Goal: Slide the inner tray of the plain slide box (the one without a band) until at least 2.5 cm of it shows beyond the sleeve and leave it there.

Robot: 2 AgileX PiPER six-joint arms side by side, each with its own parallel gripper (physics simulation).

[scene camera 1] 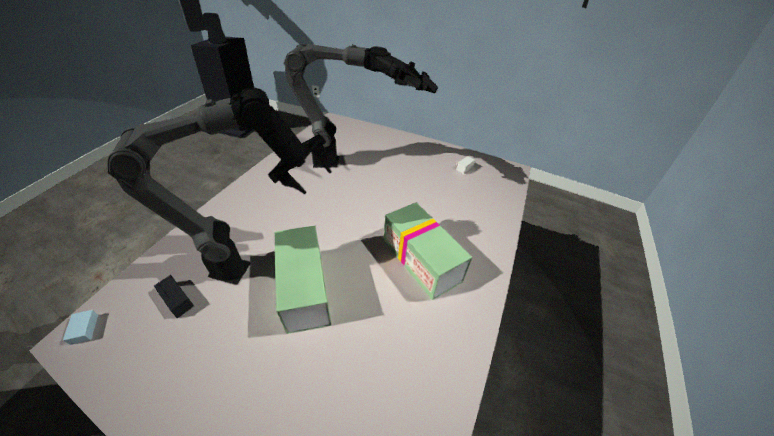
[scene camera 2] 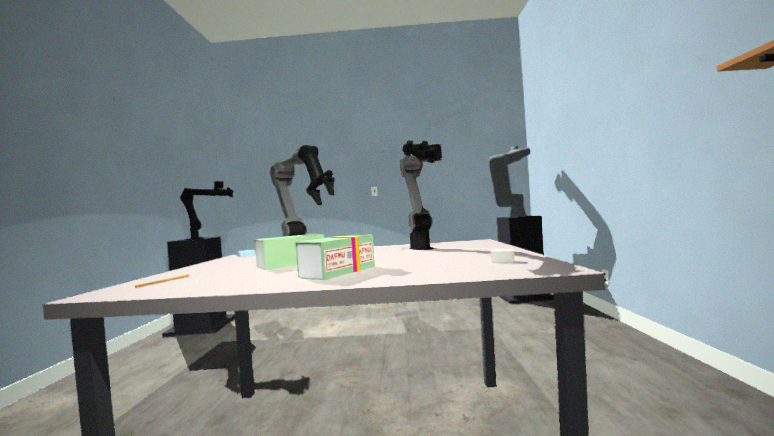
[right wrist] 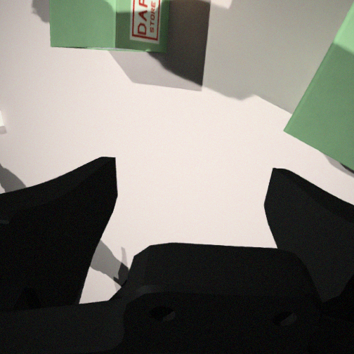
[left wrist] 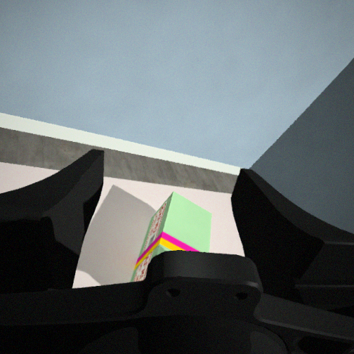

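Observation:
The plain green slide box (scene camera 1: 298,265) (scene camera 2: 281,252) (right wrist: 327,107) lies flat, without a band. Its pale inner tray (scene camera 1: 306,317) shows at the near end in scene camera 1 and looks about flush with the sleeve. The banded green box (scene camera 1: 441,246) (scene camera 2: 331,258) (left wrist: 187,220) (right wrist: 85,22) lies beside it, apart, with a yellow and magenta band. My right gripper (scene camera 1: 317,181) (scene camera 2: 325,198) (right wrist: 192,181) is open and empty, above the table beyond the plain box's far end in scene camera 1. My left gripper (scene camera 1: 434,88) (left wrist: 171,175) is open and empty, raised high and away from both boxes.
A white block (scene camera 1: 465,165) (scene camera 2: 502,256) lies near the far table edge in scene camera 1. A black block (scene camera 1: 173,296) and a light blue block (scene camera 1: 81,327) lie left of the plain box there. An orange strip (scene camera 2: 162,281) lies on the table (scene camera 2: 433,278) in scene camera 2.

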